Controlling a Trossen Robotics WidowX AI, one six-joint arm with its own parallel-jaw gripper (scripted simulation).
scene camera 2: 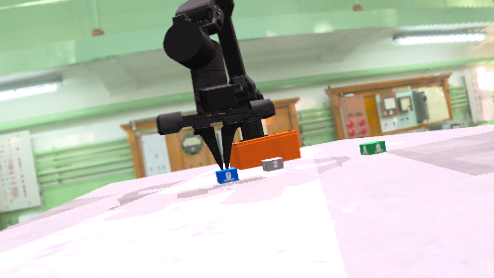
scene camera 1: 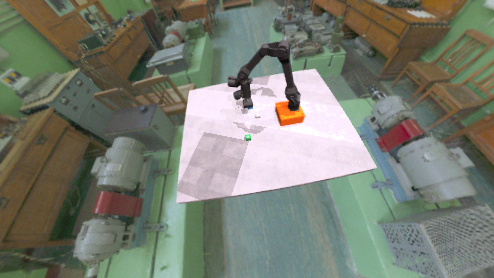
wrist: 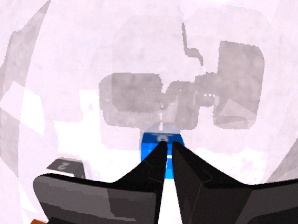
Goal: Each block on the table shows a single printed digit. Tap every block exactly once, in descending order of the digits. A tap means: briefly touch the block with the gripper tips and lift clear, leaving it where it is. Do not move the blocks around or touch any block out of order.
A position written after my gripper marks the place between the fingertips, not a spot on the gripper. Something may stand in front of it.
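My gripper point(scene camera 2: 224, 169) is holding nothing and it's shut, and you can see my gripper point(wrist: 168, 147) in the wrist view too. There's also a blue block point(wrist: 150, 140) that I see.
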